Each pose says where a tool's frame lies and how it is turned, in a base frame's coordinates. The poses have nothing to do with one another.
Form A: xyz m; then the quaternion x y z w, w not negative.
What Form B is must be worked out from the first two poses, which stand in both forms.
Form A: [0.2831 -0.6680 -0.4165 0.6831 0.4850 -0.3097 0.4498]
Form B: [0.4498 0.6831 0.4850 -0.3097 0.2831 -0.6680 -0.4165]
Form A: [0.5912 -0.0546 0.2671 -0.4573 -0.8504 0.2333 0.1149]
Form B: [0.1149 -0.4573 -0.8504 0.2333 0.5912 -0.0546 0.2671]
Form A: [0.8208 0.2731 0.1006 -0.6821 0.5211 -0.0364 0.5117]
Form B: [0.5117 -0.6821 0.5211 -0.0364 0.8208 0.2731 0.1006]
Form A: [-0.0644 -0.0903 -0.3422 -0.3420 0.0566 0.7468 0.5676]
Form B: [0.5676 -0.3420 0.0566 0.7468 -0.0644 -0.0903 -0.3422]
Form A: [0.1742 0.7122 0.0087 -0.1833 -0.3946 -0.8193 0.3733]
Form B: [0.3733 -0.1833 -0.3946 -0.8193 0.1742 0.7122 0.0087]
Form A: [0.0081 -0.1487 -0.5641 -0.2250 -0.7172 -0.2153 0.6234]
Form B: [0.6234 -0.2250 -0.7172 -0.2153 0.0081 -0.1487 -0.5641]
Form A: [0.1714 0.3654 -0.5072 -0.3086 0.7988 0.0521 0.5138]
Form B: [0.5138 -0.3086 0.7988 0.0521 0.1714 0.3654 -0.5072]
